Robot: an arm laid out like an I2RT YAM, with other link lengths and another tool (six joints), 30 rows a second.
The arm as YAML. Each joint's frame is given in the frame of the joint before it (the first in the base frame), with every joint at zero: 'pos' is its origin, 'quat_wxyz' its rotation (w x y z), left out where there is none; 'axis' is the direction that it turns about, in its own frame. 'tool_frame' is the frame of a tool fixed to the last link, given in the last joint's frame.
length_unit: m
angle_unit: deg
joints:
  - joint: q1
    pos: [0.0, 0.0, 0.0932]
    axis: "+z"
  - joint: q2
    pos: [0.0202, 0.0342, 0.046]
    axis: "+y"
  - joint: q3
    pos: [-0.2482, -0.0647, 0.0]
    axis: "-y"
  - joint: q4
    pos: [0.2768, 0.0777, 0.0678]
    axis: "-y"
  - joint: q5
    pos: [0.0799, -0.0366, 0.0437]
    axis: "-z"
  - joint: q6
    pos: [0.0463, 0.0, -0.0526]
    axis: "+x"
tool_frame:
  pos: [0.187, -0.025, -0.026]
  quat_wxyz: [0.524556, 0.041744, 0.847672, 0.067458]
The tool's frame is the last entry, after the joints.
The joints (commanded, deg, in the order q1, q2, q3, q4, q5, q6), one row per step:
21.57, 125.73, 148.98, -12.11, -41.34, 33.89
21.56, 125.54, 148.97, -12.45, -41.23, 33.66
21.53, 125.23, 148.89, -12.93, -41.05, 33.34
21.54, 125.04, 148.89, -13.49, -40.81, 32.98
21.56, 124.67, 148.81, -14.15, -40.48, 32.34
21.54, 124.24, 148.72, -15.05, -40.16, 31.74
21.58, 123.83, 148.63, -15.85, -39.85, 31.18
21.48, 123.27, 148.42, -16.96, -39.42, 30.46
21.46, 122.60, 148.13, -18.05, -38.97, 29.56
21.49, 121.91, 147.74, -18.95, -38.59, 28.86
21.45, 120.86, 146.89, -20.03, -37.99, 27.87
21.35, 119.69, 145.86, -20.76, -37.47, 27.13
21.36, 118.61, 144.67, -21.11, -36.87, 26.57
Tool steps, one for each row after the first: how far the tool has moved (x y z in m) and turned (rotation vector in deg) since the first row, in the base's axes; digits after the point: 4 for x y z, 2 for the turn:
-0.0005, -0.0008, 0.0006, -0.14, -0.05, -0.15
-0.0012, -0.0022, 0.0012, -0.34, -0.08, -0.40
-0.0013, -0.0031, 0.0009, -0.60, -0.04, -0.68
-0.0020, -0.0046, 0.0016, -0.97, -0.24, -1.07
-0.0028, -0.0066, 0.0016, -1.41, -0.23, -1.48
-0.0040, -0.0079, 0.0018, -1.80, -0.25, -1.82
-0.0045, -0.0112, 0.0013, -2.36, -0.15, -2.42
-0.0058, -0.0140, 0.0013, -3.00, -0.25, -2.98
-0.0076, -0.0160, 0.0015, -3.52, -0.28, -3.40
-0.0092, -0.0198, 0.0008, -4.27, -0.29, -4.12
-0.0111, -0.0239, 0.0014, -4.82, -0.35, -4.80
-0.0125, -0.0268, 0.0012, -5.23, -0.37, -5.42

